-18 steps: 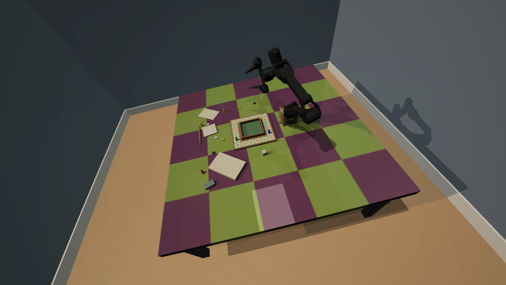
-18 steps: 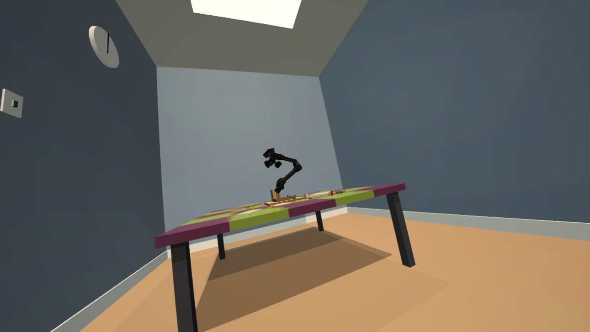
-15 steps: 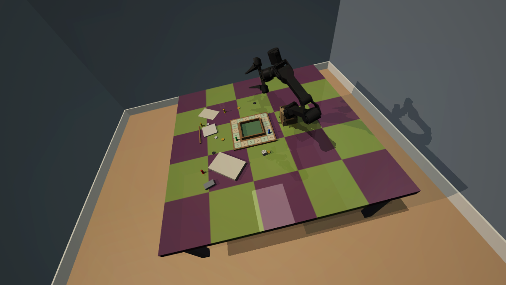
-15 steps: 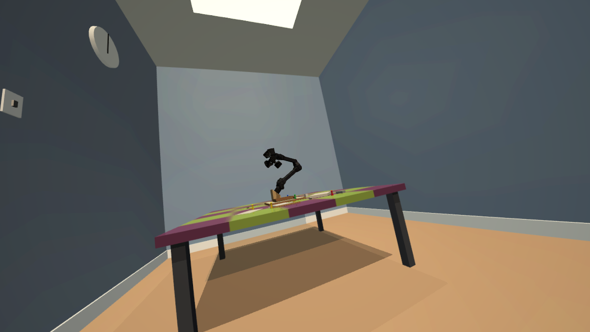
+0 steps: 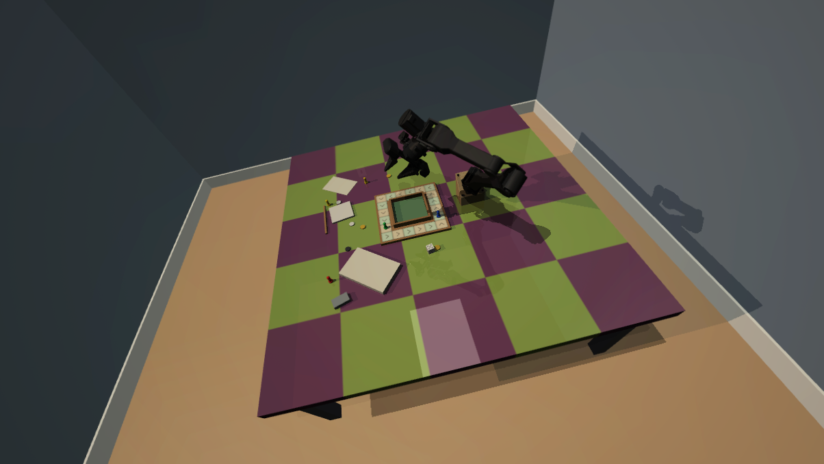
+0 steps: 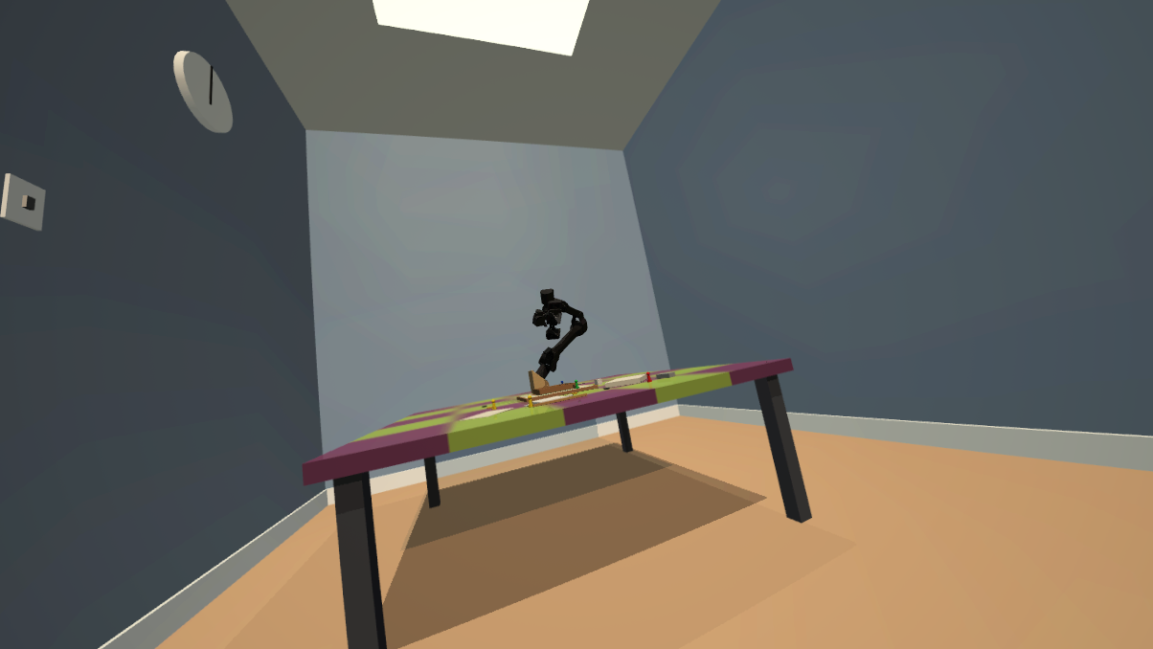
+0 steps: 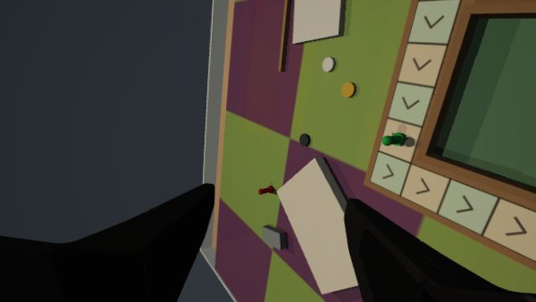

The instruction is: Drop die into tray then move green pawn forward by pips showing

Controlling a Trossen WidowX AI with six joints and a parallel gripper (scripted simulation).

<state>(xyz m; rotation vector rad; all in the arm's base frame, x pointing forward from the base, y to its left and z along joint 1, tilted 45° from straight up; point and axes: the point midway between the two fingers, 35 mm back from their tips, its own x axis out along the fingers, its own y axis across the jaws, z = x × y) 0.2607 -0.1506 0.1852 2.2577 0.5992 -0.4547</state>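
My gripper tip is 25 cm above the white die, 18 cm to the right of it and 6 cm past it. The rest, counted from my gripper tip: blue pawn 24 cm below, 14 cm behind, 4 cm to the left; green pawn 24 cm below, 8 cm ahead; white pad 26 cm below, 18 cm ahead, 17 cm to the left.
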